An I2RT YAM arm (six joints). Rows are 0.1 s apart.
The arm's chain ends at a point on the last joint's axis. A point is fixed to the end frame.
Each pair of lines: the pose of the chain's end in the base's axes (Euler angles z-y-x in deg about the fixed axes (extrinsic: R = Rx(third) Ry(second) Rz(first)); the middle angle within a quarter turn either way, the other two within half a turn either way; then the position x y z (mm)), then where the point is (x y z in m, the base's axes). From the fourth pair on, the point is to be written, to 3 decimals.
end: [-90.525 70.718 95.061 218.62 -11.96 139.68]
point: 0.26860 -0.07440 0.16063
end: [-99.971 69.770 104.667 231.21 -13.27 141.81]
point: 0.28187 -0.07628 0.15907
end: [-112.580 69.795 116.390 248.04 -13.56 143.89]
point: 0.30148 -0.07514 0.15758
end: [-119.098 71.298 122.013 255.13 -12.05 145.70]
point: 0.311 -0.071 0.159
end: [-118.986 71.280 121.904 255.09 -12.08 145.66]
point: 0.311 -0.071 0.159
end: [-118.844 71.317 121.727 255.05 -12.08 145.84]
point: 0.311 -0.071 0.159
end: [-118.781 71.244 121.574 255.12 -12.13 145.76]
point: 0.311 -0.071 0.159
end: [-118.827 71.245 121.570 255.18 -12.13 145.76]
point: 0.311 -0.071 0.159
